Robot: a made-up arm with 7 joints. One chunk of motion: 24 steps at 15 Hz.
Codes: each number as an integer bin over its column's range. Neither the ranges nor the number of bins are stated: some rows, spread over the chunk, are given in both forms.
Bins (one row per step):
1: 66 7 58 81 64 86 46
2: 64 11 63 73 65 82 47
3: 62 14 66 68 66 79 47
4: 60 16 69 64 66 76 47
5: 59 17 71 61 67 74 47
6: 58 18 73 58 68 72 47
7: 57 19 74 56 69 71 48
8: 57 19 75 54 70 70 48
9: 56 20 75 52 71 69 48
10: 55 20 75 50 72 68 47
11: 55 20 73 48 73 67 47
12: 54 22 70 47 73 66 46
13: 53 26 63 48 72 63 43
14: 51 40 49 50 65 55 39
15: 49 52 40 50 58 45 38
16: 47 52 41 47 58 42 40
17: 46 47 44 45 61 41 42
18: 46 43 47 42 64 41 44
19: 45 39 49 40 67 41 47
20: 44 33 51 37 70 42 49
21: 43 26 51 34 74 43 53
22: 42 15 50 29 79 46 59
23: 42 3 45 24 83 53 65
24: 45 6 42 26 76 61 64
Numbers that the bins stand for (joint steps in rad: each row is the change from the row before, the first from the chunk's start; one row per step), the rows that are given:
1: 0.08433 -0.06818 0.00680 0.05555 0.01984 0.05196 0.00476
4: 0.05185 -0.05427 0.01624 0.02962 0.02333 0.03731 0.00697
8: 0.03561 -0.04964 0.02139 0.01436 0.03032 0.02853 0.00918
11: 0.02478 -0.04809 0.01968 0.00521 0.03557 0.02413 0.00697
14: 0.00312 -0.01718 -0.00093 0.00826 0.02159 0.00656 -0.01073
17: -0.02395 -0.00636 -0.00522 0.00064 0.01460 -0.01395 -0.00409
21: -0.04019 -0.03882 0.00079 -0.01614 0.03731 -0.01102 0.02024
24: -0.02936 -0.06973 -0.00694 -0.02834 0.04081 0.01534 0.04458
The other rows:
2: 0.07351 -0.06200 0.01109 0.04334 0.02159 0.04610 0.00697
3: 0.06268 -0.05736 0.01367 0.03572 0.02333 0.04171 0.00697
5: 0.04643 -0.05273 0.01796 0.02504 0.02508 0.03438 0.00697
6: 0.04102 -0.05118 0.01968 0.02046 0.02683 0.03145 0.00697
7: 0.03561 -0.04964 0.02054 0.01741 0.02858 0.02999 0.00918
9: 0.03019 -0.04809 0.02139 0.01131 0.03207 0.02706 0.00918
10: 0.02478 -0.04809 0.02139 0.00826 0.03382 0.02560 0.00697
12: 0.01936 -0.04500 0.01710 0.00369 0.03557 0.02267 0.00476
13: 0.01395 -0.03882 0.01109 0.00521 0.03382 0.01827 -0.00188
15: -0.00771 0.00136 -0.00866 0.00826 0.00935 -0.00809 -0.01294
16: -0.01854 0.00136 -0.00780 0.00369 0.00935 -0.01248 -0.00852
18: -0.02395 -0.01255 -0.00265 -0.00394 0.01984 -0.01395 0.00033
19: -0.02936 -0.01873 -0.00093 -0.00699 0.02508 -0.01395 0.00697
20: -0.03478 -0.02800 0.00079 -0.01157 0.03032 -0.01248 0.01139
22: -0.04561 -0.05582 -0.00007 -0.02377 0.04605 -0.00663 0.03352
23: -0.04561 -0.07436 -0.00436 -0.03139 0.05304 0.00363 0.04679

